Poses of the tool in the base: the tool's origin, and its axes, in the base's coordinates. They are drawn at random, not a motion.
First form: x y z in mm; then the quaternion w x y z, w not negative.
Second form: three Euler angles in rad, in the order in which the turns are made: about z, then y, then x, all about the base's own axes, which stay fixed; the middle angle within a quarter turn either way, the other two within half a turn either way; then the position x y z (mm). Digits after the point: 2 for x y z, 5 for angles.
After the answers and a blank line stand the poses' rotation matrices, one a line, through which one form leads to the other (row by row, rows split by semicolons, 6 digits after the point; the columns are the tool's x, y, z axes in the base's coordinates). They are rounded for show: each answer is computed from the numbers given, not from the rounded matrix.
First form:
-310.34, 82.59, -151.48, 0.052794, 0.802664, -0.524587, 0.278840
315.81, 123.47, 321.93, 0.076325, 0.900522, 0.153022, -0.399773
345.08, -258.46, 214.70, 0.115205, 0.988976, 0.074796, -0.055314
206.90, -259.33, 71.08, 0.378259, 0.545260, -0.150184, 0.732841
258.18, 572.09, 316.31, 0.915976, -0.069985, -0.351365, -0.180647
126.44, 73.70, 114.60, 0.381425, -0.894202, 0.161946, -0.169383
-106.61, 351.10, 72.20, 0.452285, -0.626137, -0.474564, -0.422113
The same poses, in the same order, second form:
1.24535, 0.40307, 2.71895, -310.34, 82.59, -151.48
-0.48841, -0.77072, 2.77102, 315.81, 123.47, 321.93
-0.16208, -0.09231, 2.90216, 345.08, -258.46, 214.70
1.73530, 0.75537, 1.05311, 206.90, -259.33, 71.08
-0.50487, -0.66670, -0.33067, 258.18, 572.09, 316.31
0.17829, 0.44058, -2.37525, 126.44, 73.70, 114.60
-1.37538, 0.09949, -1.80872, -106.61, 351.10, 72.20

0.294113 -0.871576 0.392240; -0.812692 -0.444043 -0.377303; 0.503020 -0.207800 -0.838922
0.633531 0.336625 -0.696650; 0.214574 -0.941517 -0.259813; -0.743368 0.015117 -0.668712
0.982692 0.160688 -0.092175; 0.135198 -0.962267 -0.236145; -0.126642 0.219595 -0.967336
-0.119223 -0.718186 0.685561; 0.390629 -0.668730 -0.632621; 0.912795 0.192377 0.360272
0.687819 0.380117 -0.618398; -0.281756 0.924938 0.255155; 0.668969 -0.001263 0.743290
0.890166 -0.160411 0.426466; -0.418839 -0.656577 0.627281; 0.179385 -0.737004 -0.651649
0.193219 0.976115 0.099325; 0.212453 -0.140454 0.967024; 0.957878 -0.165746 -0.234518

